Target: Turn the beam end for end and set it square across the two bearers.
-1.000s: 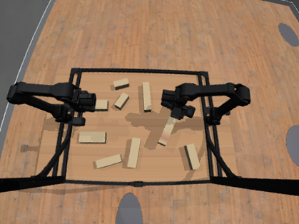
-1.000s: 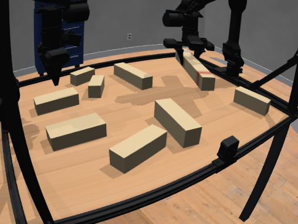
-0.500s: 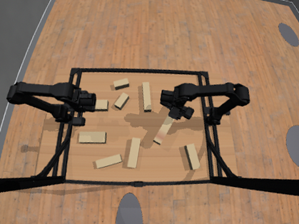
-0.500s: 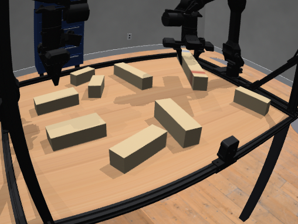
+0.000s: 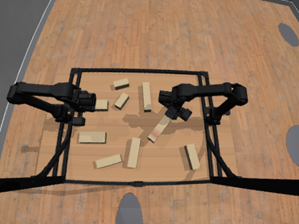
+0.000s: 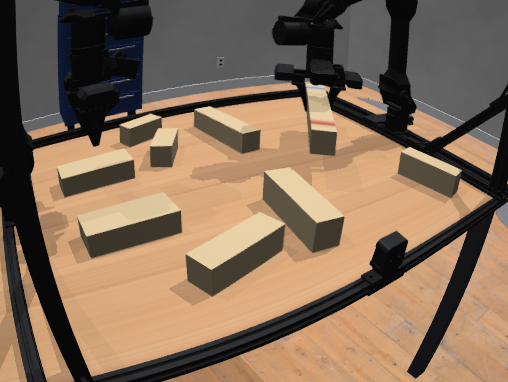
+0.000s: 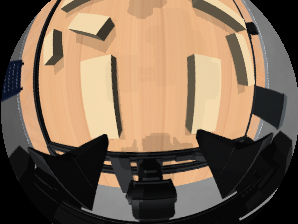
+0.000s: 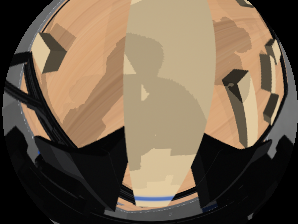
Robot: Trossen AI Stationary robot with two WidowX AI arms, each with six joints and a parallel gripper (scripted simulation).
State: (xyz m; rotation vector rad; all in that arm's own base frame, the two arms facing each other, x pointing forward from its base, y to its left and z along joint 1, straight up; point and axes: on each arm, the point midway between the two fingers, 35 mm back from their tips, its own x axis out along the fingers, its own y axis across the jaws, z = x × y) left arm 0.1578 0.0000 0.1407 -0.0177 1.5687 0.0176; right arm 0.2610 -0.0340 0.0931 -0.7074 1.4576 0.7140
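My right hand is 4 cm past the beam, 3 cm to the right of it and 2 cm above it.
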